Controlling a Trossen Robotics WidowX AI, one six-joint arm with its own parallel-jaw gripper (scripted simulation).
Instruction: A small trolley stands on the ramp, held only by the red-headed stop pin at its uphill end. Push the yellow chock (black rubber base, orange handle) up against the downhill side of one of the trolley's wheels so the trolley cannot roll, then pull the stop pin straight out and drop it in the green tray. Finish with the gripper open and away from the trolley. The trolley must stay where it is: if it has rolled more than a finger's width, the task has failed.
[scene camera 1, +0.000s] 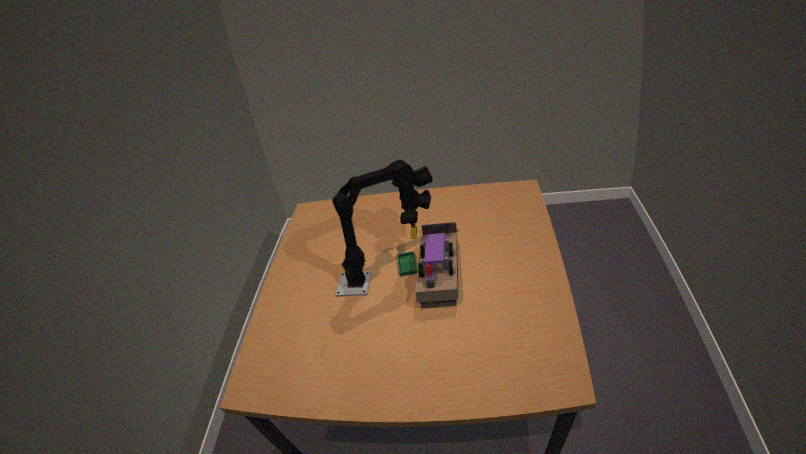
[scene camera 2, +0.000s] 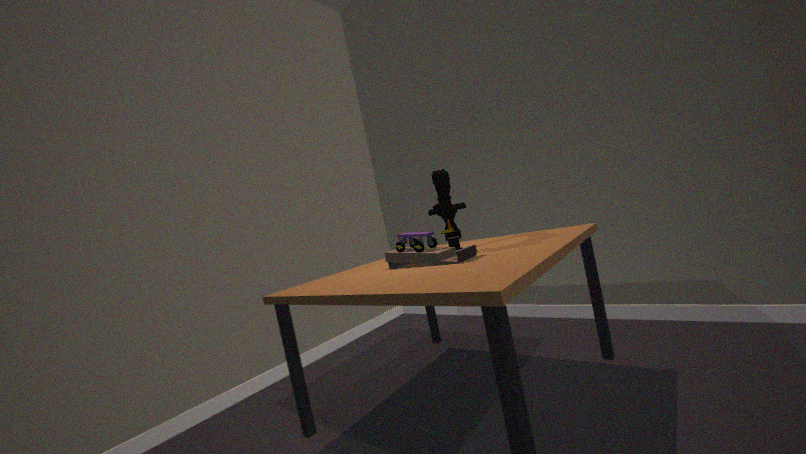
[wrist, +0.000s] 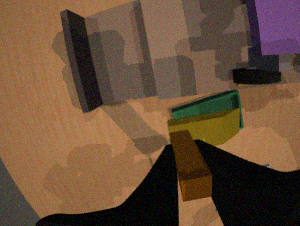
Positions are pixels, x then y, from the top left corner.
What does the gripper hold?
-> A yellow chock.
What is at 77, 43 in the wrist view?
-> A dark end wall.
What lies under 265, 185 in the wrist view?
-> The gripper.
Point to the gripper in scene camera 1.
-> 413, 223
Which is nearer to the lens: the yellow chock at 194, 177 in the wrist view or the black wheel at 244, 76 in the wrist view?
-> The yellow chock.
